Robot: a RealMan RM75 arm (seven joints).
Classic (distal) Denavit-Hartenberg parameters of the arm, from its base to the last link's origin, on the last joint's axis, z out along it. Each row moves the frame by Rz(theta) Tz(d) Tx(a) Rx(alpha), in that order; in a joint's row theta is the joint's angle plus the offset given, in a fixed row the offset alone. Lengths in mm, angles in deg.
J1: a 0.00, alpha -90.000, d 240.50, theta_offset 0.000
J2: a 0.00, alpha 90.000, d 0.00, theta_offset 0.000
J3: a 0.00, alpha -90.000, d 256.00, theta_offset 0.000
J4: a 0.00, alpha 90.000, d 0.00, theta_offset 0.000
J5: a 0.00, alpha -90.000, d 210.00, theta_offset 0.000
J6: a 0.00, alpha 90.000, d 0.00, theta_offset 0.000
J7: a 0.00, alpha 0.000, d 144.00, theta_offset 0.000
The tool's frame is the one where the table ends.
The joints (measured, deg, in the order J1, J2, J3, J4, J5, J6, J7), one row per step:
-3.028 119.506 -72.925 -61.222 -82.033 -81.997 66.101
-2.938 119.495 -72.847 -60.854 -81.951 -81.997 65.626
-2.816 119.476 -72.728 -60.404 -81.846 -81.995 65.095
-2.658 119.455 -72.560 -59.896 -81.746 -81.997 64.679
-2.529 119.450 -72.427 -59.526 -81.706 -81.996 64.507
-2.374 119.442 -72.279 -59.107 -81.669 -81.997 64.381
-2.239 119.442 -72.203 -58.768 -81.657 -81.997 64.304
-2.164 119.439 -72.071 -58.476 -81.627 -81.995 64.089
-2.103 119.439 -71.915 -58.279 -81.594 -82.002 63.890
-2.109 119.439 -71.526 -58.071 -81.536 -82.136 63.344
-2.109 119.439 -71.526 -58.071 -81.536 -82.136 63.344
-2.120 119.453 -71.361 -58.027 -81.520 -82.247 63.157
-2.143 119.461 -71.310 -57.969 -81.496 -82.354 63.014
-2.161 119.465 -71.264 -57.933 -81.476 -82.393 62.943
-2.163 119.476 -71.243 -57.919 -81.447 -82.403 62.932
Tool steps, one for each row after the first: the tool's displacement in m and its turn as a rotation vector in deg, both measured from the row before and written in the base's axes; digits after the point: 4 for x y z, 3 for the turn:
0.0008 0.0000 -0.0003 0.165 -0.065 0.096
0.0010 0.0001 -0.0003 0.203 -0.060 0.079
0.0011 0.0002 -0.0003 0.162 0.009 -0.040
0.0008 0.0002 -0.0003 0.050 0.054 -0.118
0.0009 0.0002 -0.0003 0.017 0.089 -0.173
0.0006 0.0002 -0.0005 -0.046 0.078 -0.127
0.0008 0.0000 -0.0001 0.099 0.002 -0.076
0.0006 0.0002 0.0002 0.153 -0.012 -0.029
0.0011 -0.0001 0.0010 0.451 -0.113 0.120
0.0000 0.0000 0.0000 0.000 0.000 0.000
0.0002 -0.0001 0.0004 0.156 -0.007 0.083
0.0001 -0.0003 0.0000 0.038 0.022 0.081
0.0002 -0.0002 0.0001 0.047 0.012 0.007
0.0000 0.0000 0.0000 0.030 0.037 -0.010

